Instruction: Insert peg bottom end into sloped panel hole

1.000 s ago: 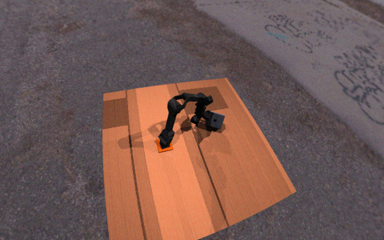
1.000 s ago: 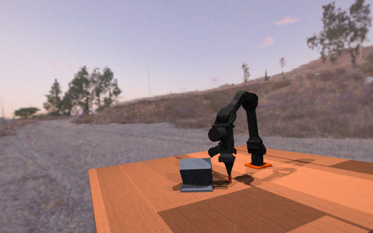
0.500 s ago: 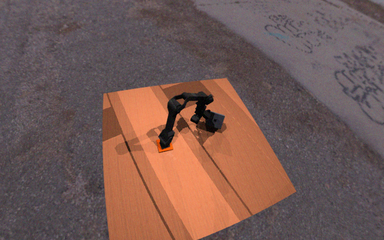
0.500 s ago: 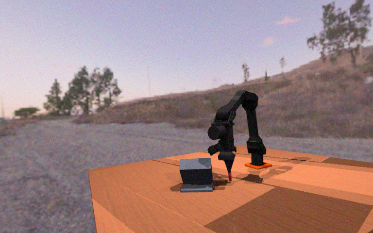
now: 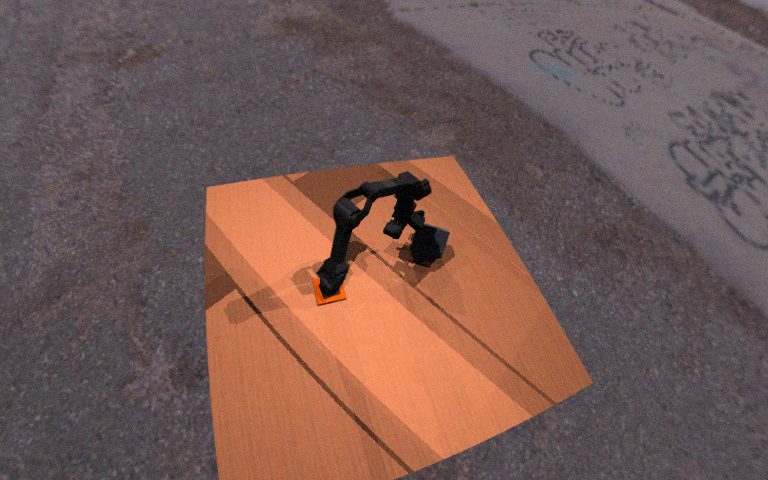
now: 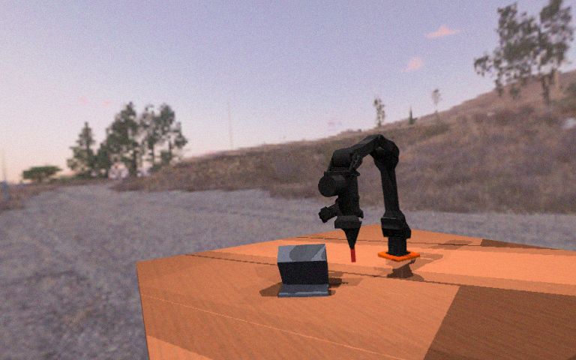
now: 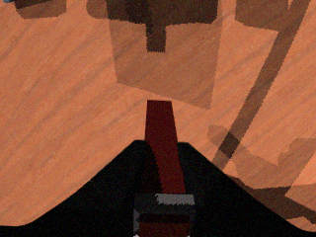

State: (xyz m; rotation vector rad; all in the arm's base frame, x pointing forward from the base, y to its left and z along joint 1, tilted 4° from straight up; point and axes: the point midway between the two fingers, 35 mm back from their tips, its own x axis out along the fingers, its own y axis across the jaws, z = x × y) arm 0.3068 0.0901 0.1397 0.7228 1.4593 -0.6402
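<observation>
Now: the grey sloped panel 130 mm ahead of my gripper tip, 60 mm to the right of it and 30 mm below it. Round my gripper tip: red square peg (20 mm above).
</observation>
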